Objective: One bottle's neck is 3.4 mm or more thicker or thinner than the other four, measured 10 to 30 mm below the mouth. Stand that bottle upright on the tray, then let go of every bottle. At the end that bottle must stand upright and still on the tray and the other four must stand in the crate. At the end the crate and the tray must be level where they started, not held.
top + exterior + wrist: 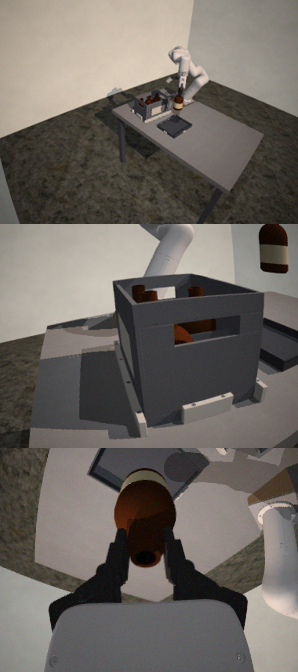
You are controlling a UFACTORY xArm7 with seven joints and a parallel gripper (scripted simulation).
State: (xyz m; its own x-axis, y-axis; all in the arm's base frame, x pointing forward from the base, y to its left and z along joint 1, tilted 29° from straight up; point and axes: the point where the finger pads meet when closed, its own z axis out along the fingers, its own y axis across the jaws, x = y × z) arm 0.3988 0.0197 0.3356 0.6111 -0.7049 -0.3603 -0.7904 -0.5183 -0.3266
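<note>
The dark flat tray is 320 mm below my hand and 10 mm to the left of it. The rest, counted from my hand: glass bottle: 310 mm to the right, 250 mm below, 100 mm behind; then dark grey crate: 280 mm to the right, 250 mm below.
</note>
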